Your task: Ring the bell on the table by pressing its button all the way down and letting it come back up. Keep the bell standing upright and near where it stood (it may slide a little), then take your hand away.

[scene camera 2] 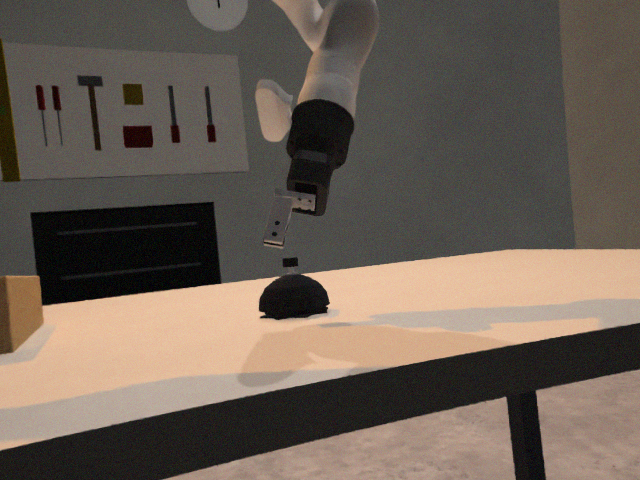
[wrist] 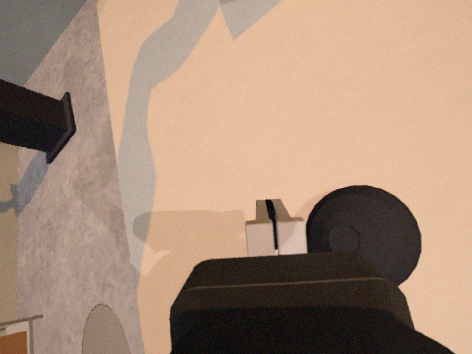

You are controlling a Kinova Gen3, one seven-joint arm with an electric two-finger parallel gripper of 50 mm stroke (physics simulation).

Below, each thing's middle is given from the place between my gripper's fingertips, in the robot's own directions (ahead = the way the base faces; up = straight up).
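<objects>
Black domed bell (scene camera 2: 293, 295): 3 cm to the left of my hand, 3 cm ahead of it, 5 cm below it.
</objects>
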